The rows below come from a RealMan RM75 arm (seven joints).
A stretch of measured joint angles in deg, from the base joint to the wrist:
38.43 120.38 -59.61 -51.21 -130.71 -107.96 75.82
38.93 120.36 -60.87 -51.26 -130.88 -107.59 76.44
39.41 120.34 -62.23 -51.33 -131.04 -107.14 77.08
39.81 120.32 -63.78 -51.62 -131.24 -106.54 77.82
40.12 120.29 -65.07 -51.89 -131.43 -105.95 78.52
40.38 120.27 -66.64 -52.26 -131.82 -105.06 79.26
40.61 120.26 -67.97 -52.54 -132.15 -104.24 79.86
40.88 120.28 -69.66 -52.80 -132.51 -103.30 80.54
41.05 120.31 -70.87 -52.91 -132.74 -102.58 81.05
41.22 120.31 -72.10 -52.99 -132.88 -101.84 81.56
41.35 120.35 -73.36 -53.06 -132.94 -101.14 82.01
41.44 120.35 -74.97 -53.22 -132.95 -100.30 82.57
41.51 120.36 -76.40 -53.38 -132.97 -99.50 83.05
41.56 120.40 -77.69 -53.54 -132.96 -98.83 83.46
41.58 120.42 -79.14 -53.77 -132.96 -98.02 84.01
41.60 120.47 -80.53 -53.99 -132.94 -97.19 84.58
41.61 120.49 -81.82 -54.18 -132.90 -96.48 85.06
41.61 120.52 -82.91 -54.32 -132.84 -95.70 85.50
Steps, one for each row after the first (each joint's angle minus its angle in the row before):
0.50 -0.02 -1.26 -0.05 -0.17 0.37 0.62
0.48 -0.02 -1.36 -0.07 -0.16 0.45 0.64
0.40 -0.02 -1.55 -0.29 -0.20 0.60 0.74
0.31 -0.03 -1.29 -0.27 -0.19 0.59 0.70
0.26 -0.02 -1.57 -0.37 -0.39 0.89 0.74
0.23 -0.01 -1.33 -0.28 -0.33 0.82 0.60
0.27 0.02 -1.69 -0.26 -0.36 0.94 0.68
0.17 0.03 -1.21 -0.11 -0.23 0.72 0.51
0.17 0.00 -1.23 -0.08 -0.14 0.74 0.51
0.13 0.04 -1.26 -0.07 -0.06 0.70 0.45
0.09 0.00 -1.61 -0.16 -0.01 0.84 0.56
0.07 0.01 -1.43 -0.16 -0.02 0.80 0.48
0.05 0.04 -1.29 -0.16 0.01 0.67 0.41
0.02 0.02 -1.45 -0.23 0.00 0.81 0.55
0.02 0.05 -1.39 -0.22 0.02 0.83 0.57
0.01 0.02 -1.29 -0.19 0.04 0.71 0.48
0.00 0.03 -1.09 -0.14 0.06 0.78 0.44

